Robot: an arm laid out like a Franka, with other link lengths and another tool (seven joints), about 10 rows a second.
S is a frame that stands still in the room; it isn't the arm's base.
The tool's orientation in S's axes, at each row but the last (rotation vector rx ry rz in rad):
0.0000, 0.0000, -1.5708
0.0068, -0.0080, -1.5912
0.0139, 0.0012, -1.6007
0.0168, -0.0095, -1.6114
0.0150, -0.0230, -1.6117
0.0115, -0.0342, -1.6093
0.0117, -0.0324, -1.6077
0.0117, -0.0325, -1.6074
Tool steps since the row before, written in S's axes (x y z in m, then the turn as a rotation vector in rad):
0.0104, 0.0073, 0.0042, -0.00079, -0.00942, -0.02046
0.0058, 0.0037, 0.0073, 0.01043, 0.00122, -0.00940
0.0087, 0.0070, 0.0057, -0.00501, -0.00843, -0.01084
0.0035, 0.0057, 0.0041, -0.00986, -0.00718, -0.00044
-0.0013, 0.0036, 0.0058, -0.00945, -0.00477, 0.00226
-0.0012, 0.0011, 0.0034, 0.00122, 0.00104, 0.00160
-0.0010, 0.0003, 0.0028, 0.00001, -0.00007, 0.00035
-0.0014, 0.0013, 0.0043, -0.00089, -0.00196, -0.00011
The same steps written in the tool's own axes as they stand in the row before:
-0.0073, 0.0104, 0.0042, 0.00942, -0.00079, -0.02046
-0.0038, 0.0058, 0.0072, -0.00144, 0.01031, -0.00950
-0.0073, 0.0085, 0.0056, 0.00868, -0.00484, -0.01072
-0.0059, 0.0033, 0.0040, 0.00758, -0.00957, -0.00024
-0.0035, -0.0013, 0.0058, 0.00516, -0.00919, 0.00246
-0.0010, -0.0011, 0.0034, -0.00106, 0.00123, 0.00158
-0.0002, -0.0009, 0.0028, 0.00007, 0.00002, 0.00035
-0.0012, -0.0013, 0.0044, 0.00199, -0.00082, -0.00011

